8 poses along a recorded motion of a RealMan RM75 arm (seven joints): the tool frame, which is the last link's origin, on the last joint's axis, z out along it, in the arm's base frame.
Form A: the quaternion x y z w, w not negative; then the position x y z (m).
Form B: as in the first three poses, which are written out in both.
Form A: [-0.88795, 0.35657, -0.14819, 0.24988, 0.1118, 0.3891, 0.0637]
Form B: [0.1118, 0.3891, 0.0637, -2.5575, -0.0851, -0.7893]
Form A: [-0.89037, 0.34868, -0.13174, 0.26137, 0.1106, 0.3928, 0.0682]
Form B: [0.1106, 0.3928, 0.0682, -2.5495, -0.0523, -0.7625]
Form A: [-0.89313, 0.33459, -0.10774, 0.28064, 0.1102, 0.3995, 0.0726]
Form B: [0.1102, 0.3995, 0.0726, -2.5309, -0.0047, -0.7184]
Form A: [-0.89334, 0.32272, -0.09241, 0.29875, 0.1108, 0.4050, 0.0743]
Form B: [0.1108, 0.4050, 0.0743, -2.5060, 0.0277, -0.6842]
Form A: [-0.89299, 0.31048, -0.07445, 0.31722, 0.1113, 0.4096, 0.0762]
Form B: [0.1113, 0.4096, 0.0762, -2.4804, 0.0641, -0.6472]
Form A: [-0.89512, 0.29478, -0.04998, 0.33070, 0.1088, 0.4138, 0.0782]
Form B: [0.1088, 0.4138, 0.0782, -2.4665, 0.1057, -0.5991]
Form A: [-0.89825, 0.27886, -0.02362, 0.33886, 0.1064, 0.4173, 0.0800]
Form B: [0.1064, 0.4173, 0.0800, -2.4617, 0.1471, -0.5499]
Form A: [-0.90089, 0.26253, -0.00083, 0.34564, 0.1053, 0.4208, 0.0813]
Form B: [0.1053, 0.4208, 0.0813, -2.4555, 0.1810, -0.5023]
